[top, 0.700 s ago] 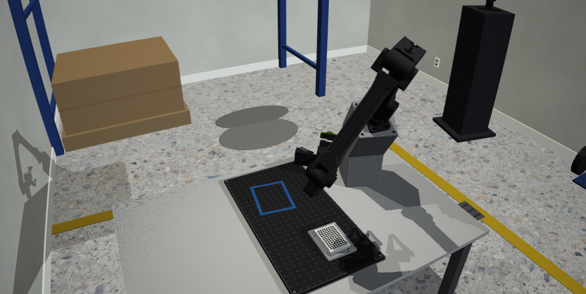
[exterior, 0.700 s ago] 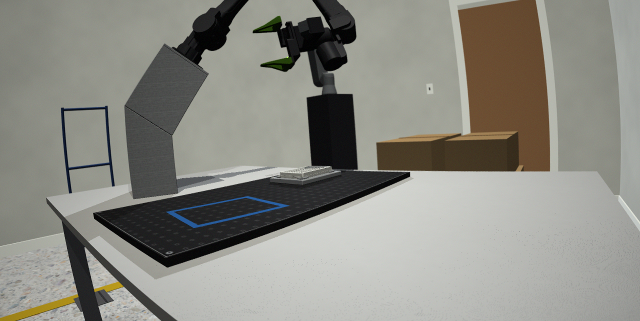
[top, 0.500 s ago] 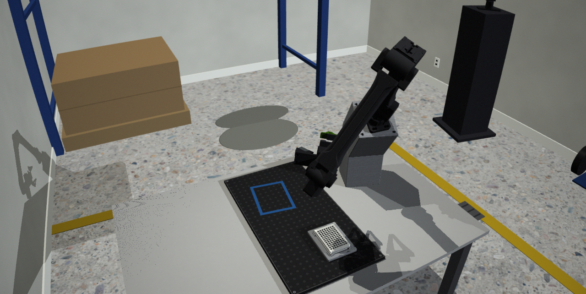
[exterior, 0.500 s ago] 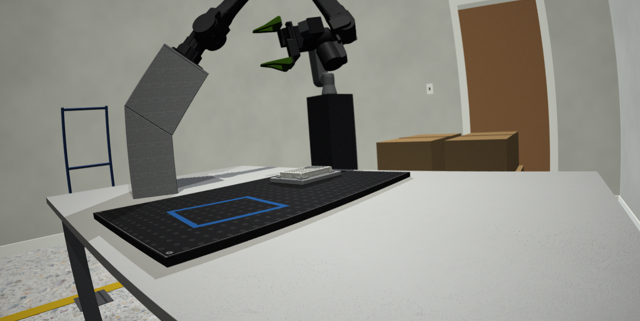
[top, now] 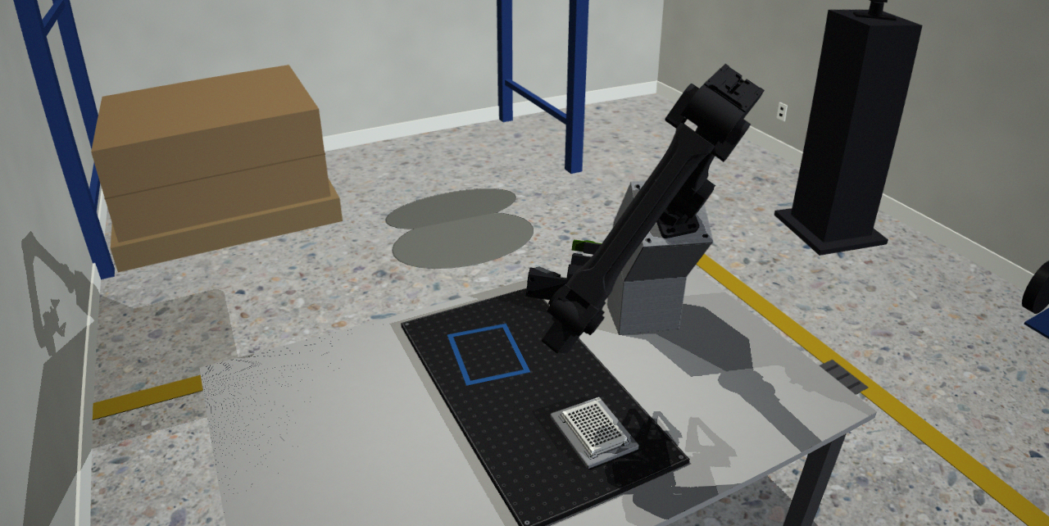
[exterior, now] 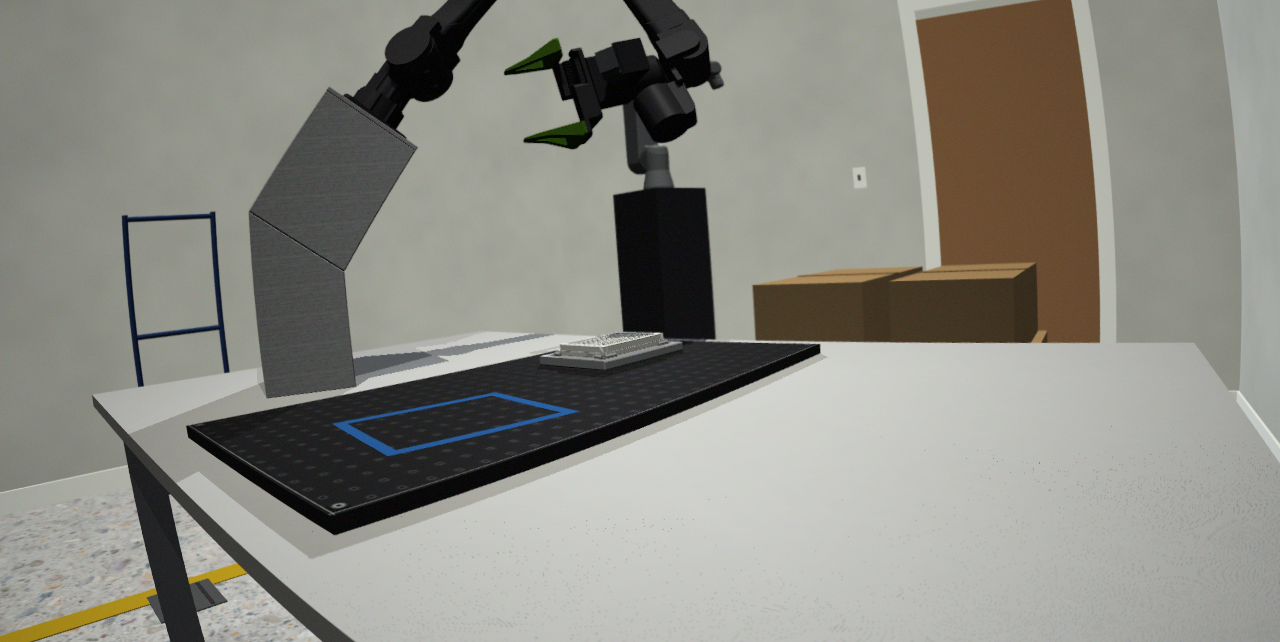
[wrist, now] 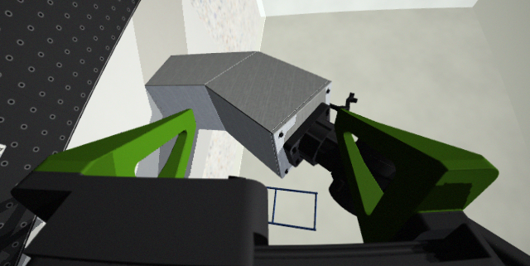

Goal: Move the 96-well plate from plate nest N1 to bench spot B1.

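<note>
My hand is 12 cm to the right of the white 96-well plate and 32 cm above it. The rest, counted from my hand: grey plate nest N1 (12 cm to the left, 34 cm below).
</note>
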